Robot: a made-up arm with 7 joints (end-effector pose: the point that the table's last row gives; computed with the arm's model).
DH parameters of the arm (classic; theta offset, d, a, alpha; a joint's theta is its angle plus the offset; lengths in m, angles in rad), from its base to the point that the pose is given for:
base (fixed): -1.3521 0 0.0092 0
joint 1: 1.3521 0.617 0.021 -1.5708
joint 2: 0 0.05 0.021 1.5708
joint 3: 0 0.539 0.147 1.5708
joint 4: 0 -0.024 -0.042 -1.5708
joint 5: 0 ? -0.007 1.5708
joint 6: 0 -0.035 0.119 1.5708
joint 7: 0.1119 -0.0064 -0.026 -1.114
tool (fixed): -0.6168 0.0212 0 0
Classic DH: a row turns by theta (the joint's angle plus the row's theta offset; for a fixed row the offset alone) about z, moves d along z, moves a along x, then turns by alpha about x.
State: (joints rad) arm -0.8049 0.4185 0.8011 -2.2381 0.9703 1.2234 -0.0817
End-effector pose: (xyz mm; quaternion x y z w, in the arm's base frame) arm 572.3 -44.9 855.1 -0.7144 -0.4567 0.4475 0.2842
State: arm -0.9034 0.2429 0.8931 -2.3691 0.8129 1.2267 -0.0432
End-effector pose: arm 502.8 -19.3 898.2 -0.7087 -0.4563 0.5121 0.1654
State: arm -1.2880 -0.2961 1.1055 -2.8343 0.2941 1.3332 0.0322
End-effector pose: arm 314.5 38.0 888.6 0.5973 0.2824 -0.7385 0.1342
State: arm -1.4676 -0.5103 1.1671 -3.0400 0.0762 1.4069 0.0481
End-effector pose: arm 258.6 56.2 851.1 0.4957 0.1982 -0.8245 0.1875
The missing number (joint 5, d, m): 0.222
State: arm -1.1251 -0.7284 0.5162 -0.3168 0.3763 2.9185 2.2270
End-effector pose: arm -115.7 491.0 1271.0 -0.6618 0.0494 -0.6225 0.4149
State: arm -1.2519 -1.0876 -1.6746 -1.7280 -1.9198 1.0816 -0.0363
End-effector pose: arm -521.3 311.6 824.0 -0.3138 0.4228 0.7659 0.3690
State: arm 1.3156 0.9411 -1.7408 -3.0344 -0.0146 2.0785 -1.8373
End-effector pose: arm 293.0 113.3 732.4 0.5155 0.7534 -0.3424 0.2223
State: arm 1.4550 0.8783 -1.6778 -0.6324 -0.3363 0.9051 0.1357
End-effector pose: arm 352.1 573.9 1094.4 0.4841 -0.1913 -0.2038 0.8292
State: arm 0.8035 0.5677 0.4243 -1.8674 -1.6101 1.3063 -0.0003
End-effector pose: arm 272.2 614.5 783.7 -0.1058 0.3908 0.1027 0.9086
